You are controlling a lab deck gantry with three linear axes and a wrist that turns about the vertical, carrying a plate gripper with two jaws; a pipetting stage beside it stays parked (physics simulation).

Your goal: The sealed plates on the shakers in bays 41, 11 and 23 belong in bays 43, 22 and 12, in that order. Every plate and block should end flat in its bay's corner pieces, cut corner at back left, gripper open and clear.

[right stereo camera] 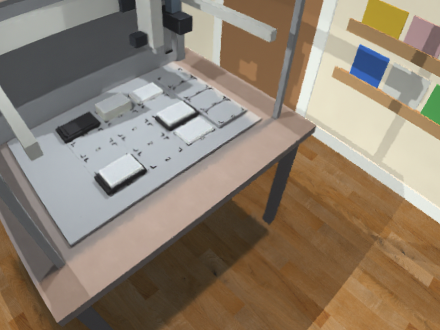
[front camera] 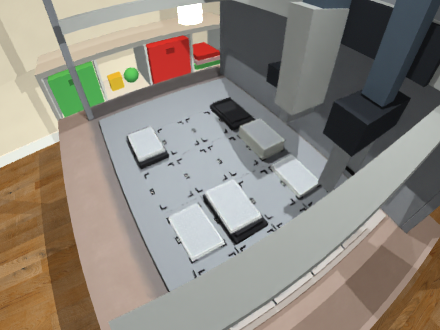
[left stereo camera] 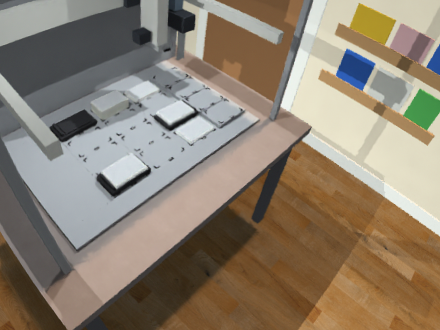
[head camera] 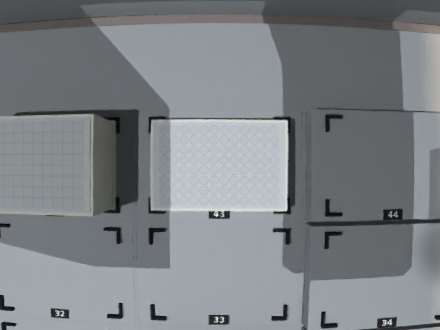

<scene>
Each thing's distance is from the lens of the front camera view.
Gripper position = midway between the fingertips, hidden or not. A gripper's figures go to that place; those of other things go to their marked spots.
gripper [front camera: 337,178]: 53 cm
tall pale block [front camera: 263,140]: 73 cm
</scene>
